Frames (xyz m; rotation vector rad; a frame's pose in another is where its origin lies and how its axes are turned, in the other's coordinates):
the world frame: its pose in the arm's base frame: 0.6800 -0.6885 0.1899 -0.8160 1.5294 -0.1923
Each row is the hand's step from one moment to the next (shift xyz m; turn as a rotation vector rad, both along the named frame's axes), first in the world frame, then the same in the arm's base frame.
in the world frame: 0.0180 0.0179 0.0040 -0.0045 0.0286 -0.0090
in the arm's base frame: -0.0015 0.0038 -0.0254 -0.0193 0.0204 -0.0114
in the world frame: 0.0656 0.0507 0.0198 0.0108 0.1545 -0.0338
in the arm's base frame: 0.0049 0.0052 -0.0849 -0.0879 0.0945 -0.0920
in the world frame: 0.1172 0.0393 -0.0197 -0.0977 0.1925 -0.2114
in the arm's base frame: -0.0230 -0.0473 -0.1136 -0.2753 0.1245 0.0014
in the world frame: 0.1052 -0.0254 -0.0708 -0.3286 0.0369 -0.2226
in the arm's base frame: -0.0471 -0.1052 -0.0587 -0.2471 0.1433 0.2780
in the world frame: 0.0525 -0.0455 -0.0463 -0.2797 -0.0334 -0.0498
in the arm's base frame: -0.0214 -0.0802 -0.0087 -0.0571 0.1233 0.2517
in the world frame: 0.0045 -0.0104 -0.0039 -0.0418 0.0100 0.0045
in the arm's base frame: 0.0006 -0.0116 0.0030 -0.0031 0.0335 0.0271
